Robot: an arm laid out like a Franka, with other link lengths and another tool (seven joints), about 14 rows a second.
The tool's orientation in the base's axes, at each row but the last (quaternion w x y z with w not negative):
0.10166 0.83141 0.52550 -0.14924
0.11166 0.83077 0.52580 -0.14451
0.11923 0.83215 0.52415 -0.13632
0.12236 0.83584 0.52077 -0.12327
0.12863 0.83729 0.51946 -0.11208
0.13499 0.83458 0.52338 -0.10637
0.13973 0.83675 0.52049 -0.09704
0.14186 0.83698 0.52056 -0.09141
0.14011 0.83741 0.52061 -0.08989
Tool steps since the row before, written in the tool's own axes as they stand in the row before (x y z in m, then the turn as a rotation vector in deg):
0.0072 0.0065 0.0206 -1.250 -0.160 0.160
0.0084 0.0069 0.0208 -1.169 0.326 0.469
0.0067 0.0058 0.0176 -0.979 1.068 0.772
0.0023 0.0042 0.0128 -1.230 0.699 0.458
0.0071 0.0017 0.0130 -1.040 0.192 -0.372
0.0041 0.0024 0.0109 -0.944 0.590 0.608
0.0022 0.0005 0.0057 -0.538 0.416 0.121
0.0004 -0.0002 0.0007 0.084 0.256 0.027
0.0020 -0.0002 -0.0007 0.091 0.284 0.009
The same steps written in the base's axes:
0.0059 -0.0034 -0.0217 -0.671 -1.038 0.292
0.0071 -0.0029 -0.0222 -0.236 -1.279 -0.009
0.0062 -0.0028 -0.0185 0.483 -1.537 -0.318
0.0038 -0.0041 -0.0125 0.068 -1.485 0.033
0.0039 0.0009 -0.0144 -0.260 -0.833 0.704
0.0035 -0.0012 -0.0113 0.105 -1.248 -0.204
0.0013 -0.0003 -0.0060 0.135 -0.669 0.107
0.0000 0.0002 -0.0008 0.267 -0.045 -0.014
0.0007 0.0020 0.0000 0.295 -0.045 0.005

